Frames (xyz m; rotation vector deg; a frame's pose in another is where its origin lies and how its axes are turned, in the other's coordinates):
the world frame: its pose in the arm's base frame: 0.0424 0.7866 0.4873 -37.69 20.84 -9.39
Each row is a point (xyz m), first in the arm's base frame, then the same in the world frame.
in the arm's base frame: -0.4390 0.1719 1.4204
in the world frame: -0.5429 -1.0783 0.1510
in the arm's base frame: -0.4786 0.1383 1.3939
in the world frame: -0.5633 -1.0894 0.0976
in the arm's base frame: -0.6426 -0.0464 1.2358
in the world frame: -0.6226 -1.1408 -0.1850
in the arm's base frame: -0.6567 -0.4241 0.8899
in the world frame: -0.4407 -1.2209 -0.6572
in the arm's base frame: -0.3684 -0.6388 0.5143
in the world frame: -0.0137 -1.1446 -0.9439
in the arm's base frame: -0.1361 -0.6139 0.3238
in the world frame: 0.2474 -0.9985 -0.9807
